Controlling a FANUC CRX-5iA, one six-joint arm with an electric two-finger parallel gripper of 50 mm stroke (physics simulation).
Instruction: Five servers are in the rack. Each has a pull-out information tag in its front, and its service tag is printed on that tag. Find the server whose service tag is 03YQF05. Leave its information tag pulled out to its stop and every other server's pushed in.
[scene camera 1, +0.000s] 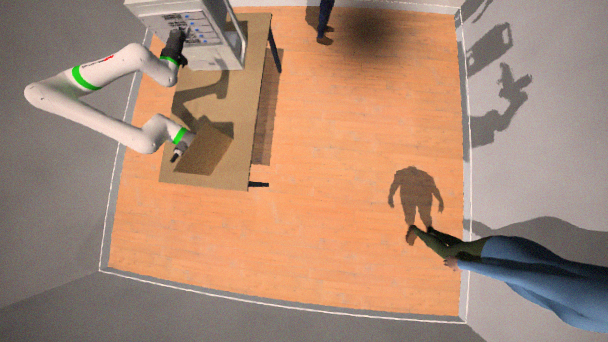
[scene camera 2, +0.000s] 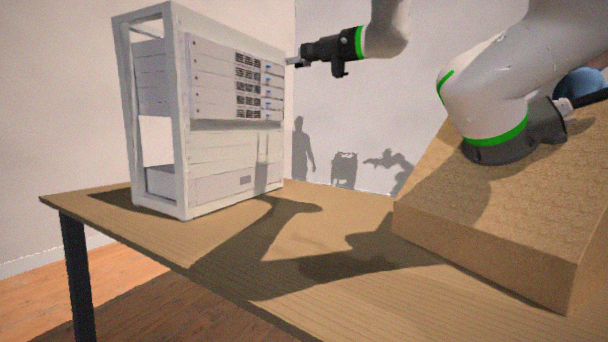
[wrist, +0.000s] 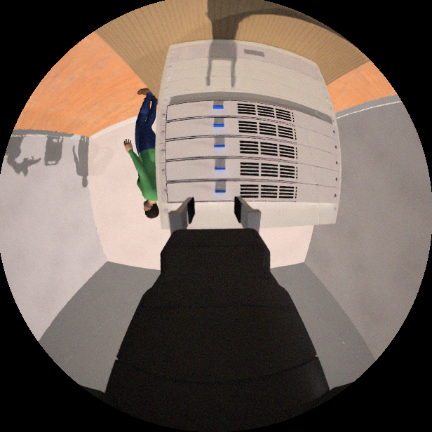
Observation:
In view: my gripper (scene camera 2: 290, 63) and a white rack (scene camera 2: 197, 67).
The white rack shows as well in the wrist view (wrist: 281, 154). My gripper shows as well in the wrist view (wrist: 214, 204).

